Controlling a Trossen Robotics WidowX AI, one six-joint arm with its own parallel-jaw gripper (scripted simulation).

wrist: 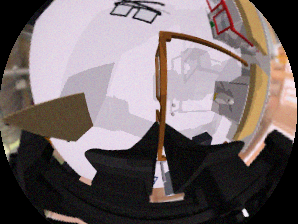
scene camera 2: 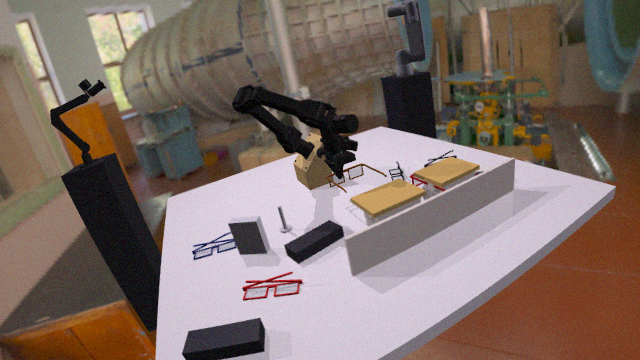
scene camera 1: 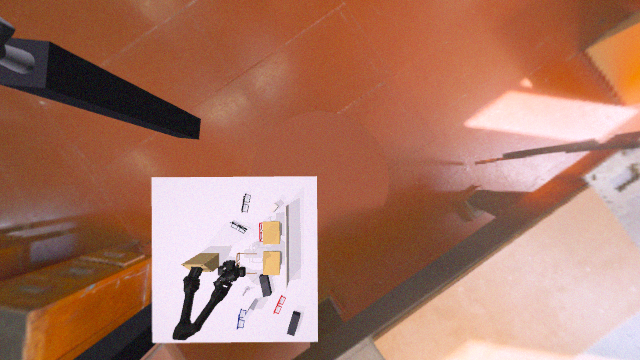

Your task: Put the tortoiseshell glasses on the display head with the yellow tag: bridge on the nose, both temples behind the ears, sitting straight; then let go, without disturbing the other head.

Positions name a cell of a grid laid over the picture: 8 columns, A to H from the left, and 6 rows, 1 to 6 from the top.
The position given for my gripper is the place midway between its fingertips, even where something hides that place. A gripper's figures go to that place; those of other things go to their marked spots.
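You've got my gripper (scene camera 2: E3) at 1.05 m from the lens, and then there's a grey box (scene camera 2: D4) that's 0.90 m from the lens.
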